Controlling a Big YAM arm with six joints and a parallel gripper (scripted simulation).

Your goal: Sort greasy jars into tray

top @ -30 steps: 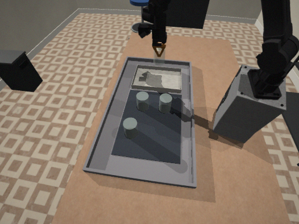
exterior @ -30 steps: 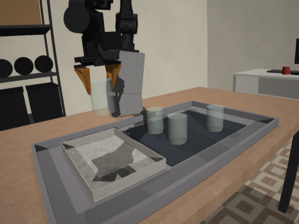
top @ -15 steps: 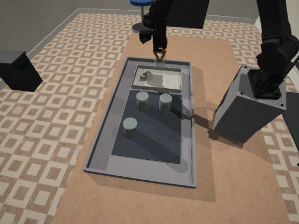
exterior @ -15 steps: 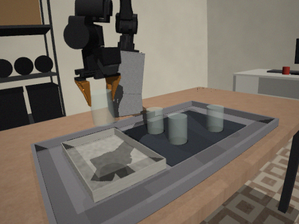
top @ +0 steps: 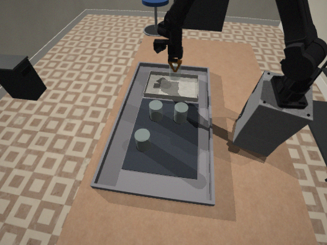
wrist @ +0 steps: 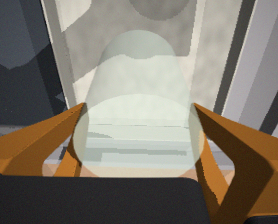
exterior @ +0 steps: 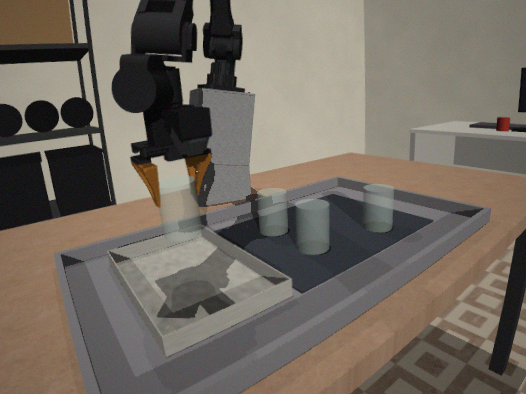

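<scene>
The pale tray is 10 mm ahead of my hand and 140 mm below it. The rest, counted from my hand: dark drying mat (20 mm ahead, 320 mm to the left, 140 mm below); then rimmed steel table top (30 mm ahead, 210 mm to the left, 150 mm below).
</scene>
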